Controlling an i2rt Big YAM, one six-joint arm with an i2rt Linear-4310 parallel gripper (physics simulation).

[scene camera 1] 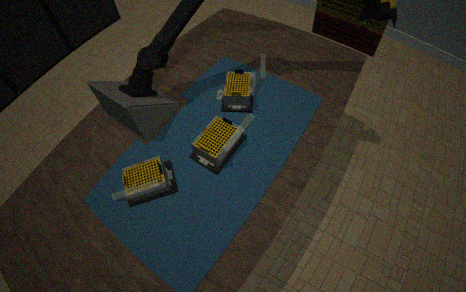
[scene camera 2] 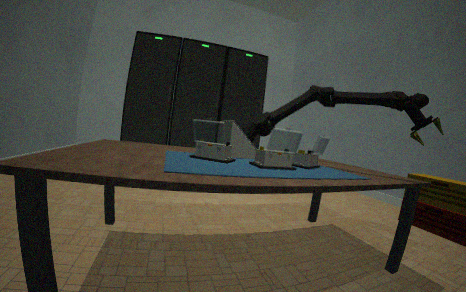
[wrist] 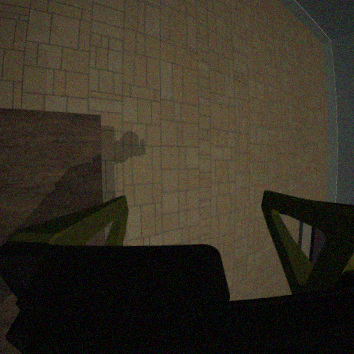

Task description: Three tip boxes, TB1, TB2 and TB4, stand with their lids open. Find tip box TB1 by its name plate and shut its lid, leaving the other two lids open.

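Frame: origin at the arm's base, x ahead, y left, z up, level; millimetres.
Seen in the pictures: gripper, fingertip midpoint: (scene camera 1: 382,29) (scene camera 2: 433,140) (wrist: 195,201); arm's base at its link origin: (scene camera 1: 138,92) (scene camera 2: 242,139).
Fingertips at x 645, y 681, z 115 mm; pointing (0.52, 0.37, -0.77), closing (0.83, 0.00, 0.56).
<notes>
Offsets run from my fingertips to a thing's top centre. "*": to the spot under its first point. Level surfaces: height alone.
Three grey tip boxes with yellow tip racks stand on the blue mat @(dz -199 mm) (scene camera 1: 235,200) (scene camera 2: 182,162). One box @(dz -133, dx -424, dy -880 mm) (scene camera 1: 144,177) (scene camera 2: 214,151) is at the lower left in scene camera 1, one (scene camera 1: 216,140) (scene camera 2: 274,158) in the middle, one (scene camera 1: 238,90) (scene camera 2: 306,159) at the back. Their clear lids stand open: the lower-left lid @(dz -46, dx -361, dy -927 mm) (scene camera 1: 119,195) (scene camera 2: 209,131), the middle lid @(dz -46, dx -247, dy -675 mm) (scene camera 1: 247,122) (scene camera 2: 286,140) and the back lid @(dz -46, dx -319, dy -432 mm) (scene camera 1: 263,66) (scene camera 2: 322,145). The name plates are too blurred to tell which box is TB1. My gripper (scene camera 2: 432,139) (wrist: 195,201) is open and empty, high beyond the table's right end, far from the boxes.
The arm's grey wedge-shaped base (scene camera 1: 145,112) stands beside the mat, near the lower-left and middle boxes. A small white card @(* dz -197, dx -438, dy -495 mm) (scene camera 1: 219,94) lies beside the back box. The brown table @(dz -202 mm) (scene camera 1: 60,200) (scene camera 2: 90,157) ends short of my gripper. Dark cabinets (scene camera 2: 197,90) stand behind.
</notes>
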